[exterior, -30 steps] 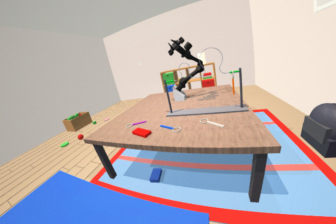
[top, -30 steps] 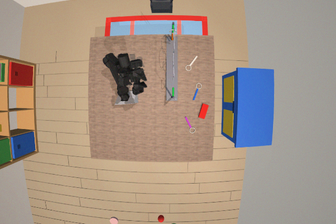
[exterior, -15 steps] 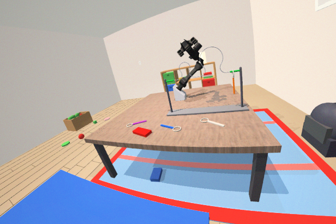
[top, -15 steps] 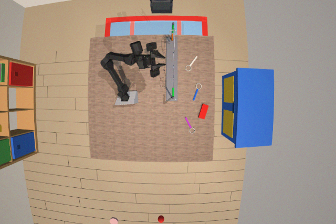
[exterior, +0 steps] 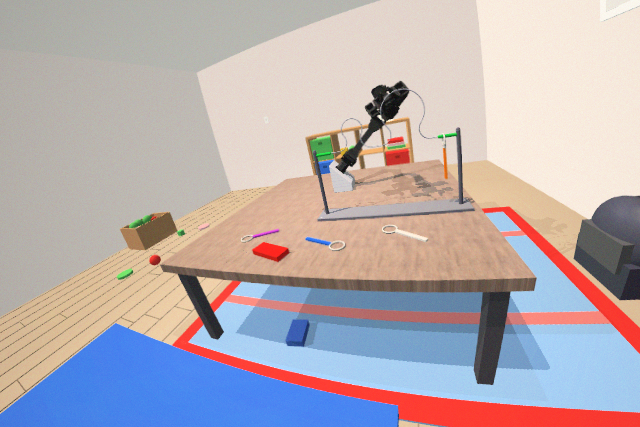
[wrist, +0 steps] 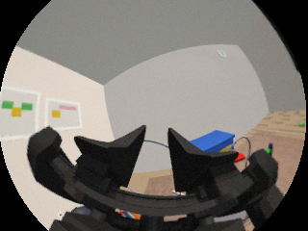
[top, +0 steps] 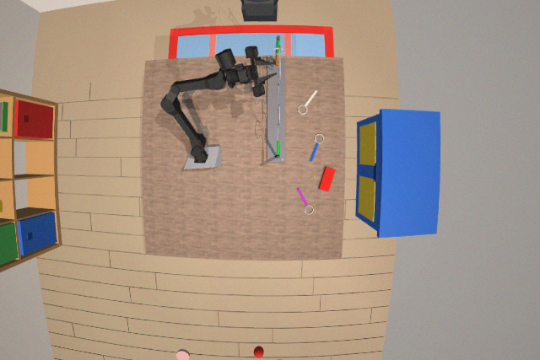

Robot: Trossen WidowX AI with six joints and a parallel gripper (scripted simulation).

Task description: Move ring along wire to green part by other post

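The orange-handled ring lies 270 mm below my gripper tip, 190 mm to the left of it and 20 mm ahead of it. The rest, counted from my gripper tip: red block: 490 mm below, 470 mm to the right, 330 mm ahead; then white-handled ring: 490 mm below, 200 mm ahead; then blue-handled ring: 490 mm below, 260 mm to the right, 260 mm ahead.
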